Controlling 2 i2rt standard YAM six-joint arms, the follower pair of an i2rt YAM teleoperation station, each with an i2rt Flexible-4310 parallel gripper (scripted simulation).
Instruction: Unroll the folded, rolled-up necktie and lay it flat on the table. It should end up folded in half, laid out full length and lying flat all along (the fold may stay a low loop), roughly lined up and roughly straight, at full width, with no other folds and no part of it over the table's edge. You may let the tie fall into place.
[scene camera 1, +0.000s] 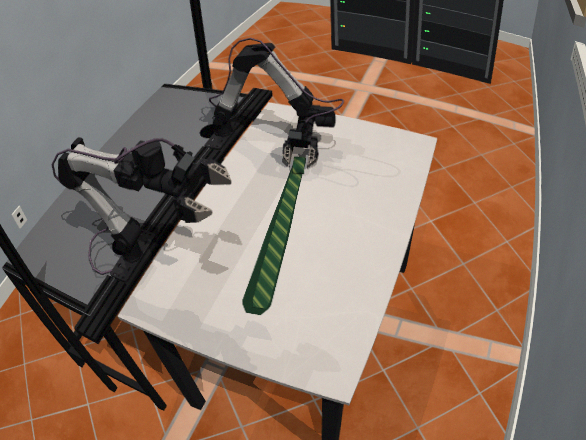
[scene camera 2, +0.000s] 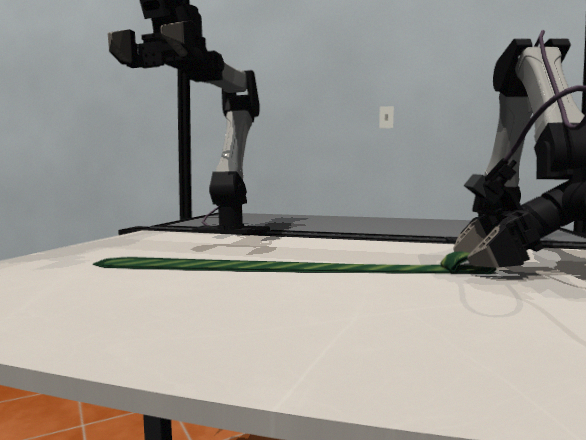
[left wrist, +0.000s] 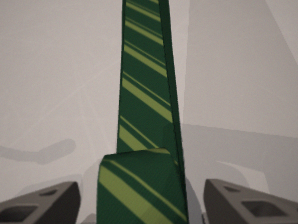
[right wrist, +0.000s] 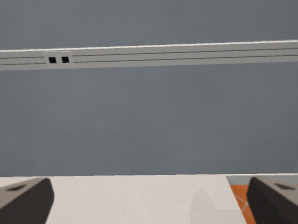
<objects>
My right gripper shows in scene camera 1 (221, 196), in scene camera 2 and in the right wrist view; in the left wrist view it is out of frame. The same spot on a green striped necktie: (scene camera 2: 450, 264) is (left wrist: 116, 155). The same spot on my right gripper: (right wrist: 37, 193) is (scene camera 2: 162, 25).
</objects>
